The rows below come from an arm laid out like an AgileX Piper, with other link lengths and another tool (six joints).
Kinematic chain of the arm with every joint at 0, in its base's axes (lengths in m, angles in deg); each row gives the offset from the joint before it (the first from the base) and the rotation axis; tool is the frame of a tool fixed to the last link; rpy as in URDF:
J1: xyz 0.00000 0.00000 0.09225 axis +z
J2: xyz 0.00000 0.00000 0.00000 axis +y
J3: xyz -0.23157 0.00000 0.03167 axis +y
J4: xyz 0.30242 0.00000 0.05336 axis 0.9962 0 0.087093
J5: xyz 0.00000 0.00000 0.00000 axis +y
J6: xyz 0.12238 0.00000 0.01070 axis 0.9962 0 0.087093
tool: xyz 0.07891 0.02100 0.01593 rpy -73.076 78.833 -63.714
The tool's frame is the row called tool.
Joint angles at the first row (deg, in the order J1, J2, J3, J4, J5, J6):
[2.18 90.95 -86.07 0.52 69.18 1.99]
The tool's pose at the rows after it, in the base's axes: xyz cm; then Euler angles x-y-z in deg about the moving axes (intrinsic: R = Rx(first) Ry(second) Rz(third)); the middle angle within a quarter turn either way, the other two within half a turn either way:
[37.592 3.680 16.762 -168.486 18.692 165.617]
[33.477 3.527 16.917 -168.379 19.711 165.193]
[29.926 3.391 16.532 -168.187 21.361 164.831]
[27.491 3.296 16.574 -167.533 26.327 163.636]
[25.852 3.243 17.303 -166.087 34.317 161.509]
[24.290 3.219 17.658 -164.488 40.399 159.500]
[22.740 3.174 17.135 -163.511 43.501 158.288]
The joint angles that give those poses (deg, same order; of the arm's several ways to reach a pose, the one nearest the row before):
[2.18 79.77 -74.95 0.52 69.30 1.40]
[2.18 68.87 -65.20 0.52 69.37 1.20]
[2.18 58.50 -56.15 0.52 69.00 1.19]
[2.18 47.79 -47.88 0.52 66.36 1.14]
[2.18 36.34 -40.34 0.57 62.06 1.14]
[2.18 26.17 -34.15 0.71 59.75 1.14]
[2.18 17.60 -28.88 0.75 59.81 1.14]

